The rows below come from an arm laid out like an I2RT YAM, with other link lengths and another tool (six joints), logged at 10 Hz.
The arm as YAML. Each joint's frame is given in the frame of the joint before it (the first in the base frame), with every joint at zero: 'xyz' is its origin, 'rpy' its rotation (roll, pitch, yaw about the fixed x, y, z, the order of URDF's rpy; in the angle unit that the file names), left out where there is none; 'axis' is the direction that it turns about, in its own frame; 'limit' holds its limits. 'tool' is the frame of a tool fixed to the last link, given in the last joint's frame.
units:
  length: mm
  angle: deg
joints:
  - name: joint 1
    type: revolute
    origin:
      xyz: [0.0, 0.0, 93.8]
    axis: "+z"
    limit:
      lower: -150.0
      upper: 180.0
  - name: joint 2
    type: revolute
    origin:
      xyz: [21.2, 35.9, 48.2]
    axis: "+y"
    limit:
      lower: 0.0
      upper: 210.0
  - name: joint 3
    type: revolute
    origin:
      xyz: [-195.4, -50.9, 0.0]
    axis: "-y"
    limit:
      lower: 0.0
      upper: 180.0
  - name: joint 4
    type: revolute
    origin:
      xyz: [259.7, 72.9, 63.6]
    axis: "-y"
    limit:
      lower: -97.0
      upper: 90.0
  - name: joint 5
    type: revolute
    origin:
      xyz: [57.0, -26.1, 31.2]
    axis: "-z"
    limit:
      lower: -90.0
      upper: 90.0
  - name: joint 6
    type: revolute
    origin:
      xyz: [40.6, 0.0, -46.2]
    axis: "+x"
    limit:
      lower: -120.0
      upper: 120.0
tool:
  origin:
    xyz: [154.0, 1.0, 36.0]
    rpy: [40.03, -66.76, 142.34]
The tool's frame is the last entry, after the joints.
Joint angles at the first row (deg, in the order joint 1, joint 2, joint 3, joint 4, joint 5, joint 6):
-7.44, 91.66, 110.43, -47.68, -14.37, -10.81
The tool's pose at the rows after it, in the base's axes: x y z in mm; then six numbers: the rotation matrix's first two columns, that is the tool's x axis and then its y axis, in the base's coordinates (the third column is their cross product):
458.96, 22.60, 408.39, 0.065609, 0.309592, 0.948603, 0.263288, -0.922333, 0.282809
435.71, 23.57, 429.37, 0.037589, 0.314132, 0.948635, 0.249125, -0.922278, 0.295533
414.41, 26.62, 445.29, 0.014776, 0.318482, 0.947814, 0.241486, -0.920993, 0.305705
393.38, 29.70, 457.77, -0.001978, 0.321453, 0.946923, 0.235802, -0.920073, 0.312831
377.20, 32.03, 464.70, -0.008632, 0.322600, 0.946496, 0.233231, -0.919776, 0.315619
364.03, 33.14, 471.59, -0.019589, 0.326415, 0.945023, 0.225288, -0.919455, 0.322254
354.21, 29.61, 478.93, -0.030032, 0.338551, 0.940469, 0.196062, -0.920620, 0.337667
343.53, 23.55, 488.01, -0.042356, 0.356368, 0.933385, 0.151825, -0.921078, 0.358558
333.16, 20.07, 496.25, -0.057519, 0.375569, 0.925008, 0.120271, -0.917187, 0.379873
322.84, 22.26, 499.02, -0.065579, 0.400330, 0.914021, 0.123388, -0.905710, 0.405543
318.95, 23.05, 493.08, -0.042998, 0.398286, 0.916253, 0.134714, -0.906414, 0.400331
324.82, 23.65, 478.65, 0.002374, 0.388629, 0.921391, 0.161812, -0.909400, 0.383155
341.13, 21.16, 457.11, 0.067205, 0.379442, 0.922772, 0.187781, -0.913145, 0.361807
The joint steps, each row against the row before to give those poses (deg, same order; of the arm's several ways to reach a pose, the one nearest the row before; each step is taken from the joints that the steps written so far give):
-0.72, -4.66, 0.00, -2.19, -0.02, 0.20
-0.31, -4.15, 0.00, -2.34, 0.02, -0.02
0.00, -3.59, 0.00, -2.18, 0.04, -0.05
0.00, -3.36, 0.00, -2.34, 0.03, -0.02
0.00, -2.47, 0.00, -2.05, 0.02, 0.00
0.00, -2.08, 0.00, -1.32, 0.26, -0.02
0.00, -1.70, 0.00, -0.48, 1.51, 0.00
0.00, -1.88, 0.00, -0.19, 2.29, -0.02
0.00, -1.73, 0.00, -0.18, 1.58, -0.44
0.00, -1.51, 0.00, -1.15, 0.08, -1.55
0.00, -0.37, -0.02, -1.82, -0.04, -0.11
0.00, 1.18, -0.24, -1.64, -0.44, 0.00
0.00, 2.82, -0.55, -0.70, 0.02, -0.02

